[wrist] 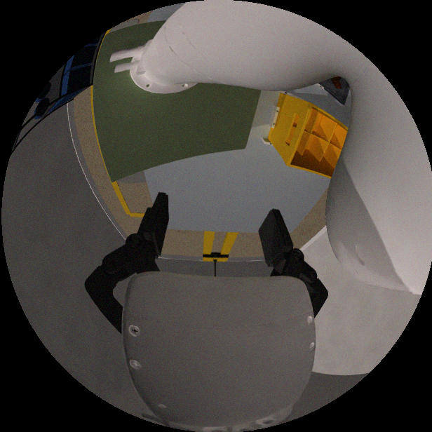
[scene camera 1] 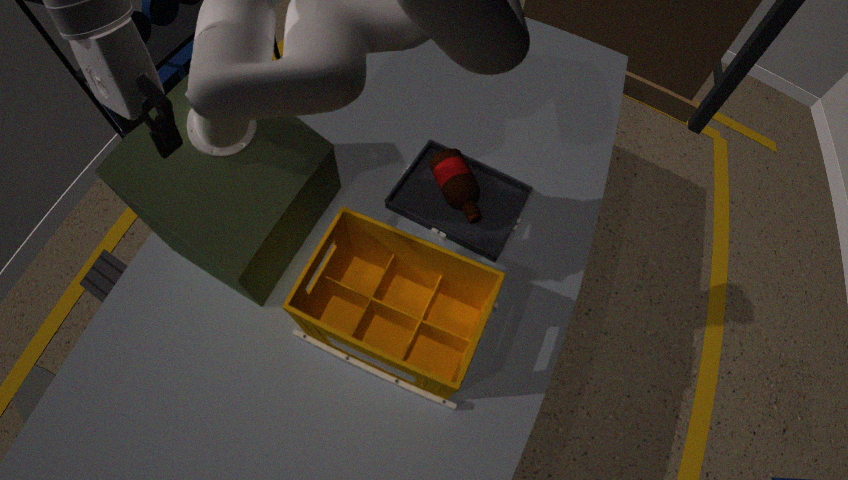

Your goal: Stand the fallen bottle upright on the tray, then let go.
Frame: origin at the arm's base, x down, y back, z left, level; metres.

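Seen in the pictures: gripper, fingertip midpoint: (scene camera 1: 152, 138); arm's base, link origin: (scene camera 1: 221, 125).
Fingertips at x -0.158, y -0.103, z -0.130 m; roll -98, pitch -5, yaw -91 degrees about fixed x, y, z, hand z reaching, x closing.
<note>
Offsets run from my fingertips to a thing's top centre. "*": to the spot under its first point.
The brown bottle @(dz +0.378, dx +0.311, dy -0.256 m) (scene camera 1: 454, 178) with a red label lies on its side on the dark grey tray @(* dz +0.405, dx +0.385, dy -0.333 m) (scene camera 1: 495, 208), its neck pointing toward the yellow crate's side. A small part of the bottle (wrist: 337, 82) also shows at the upper right of the wrist view, partly hidden by the arm. My gripper (scene camera 1: 166, 142) (wrist: 218, 212) is open and empty. It hangs at the left in the scene view, beside the green block and far from the bottle and tray.
A yellow crate @(dz +0.088, dx +0.215, dy -0.312 m) (scene camera 1: 410, 243) (wrist: 282, 122) with several compartments stands beside the tray. A white strip @(* dz -0.009, dx +0.360, dy -0.330 m) (scene camera 1: 371, 369) lies along its outer side. The green block (scene camera 1: 220, 202) (wrist: 175, 125) carries the arm's base. A dark post (scene camera 1: 746, 65) stands at the upper right.
</note>
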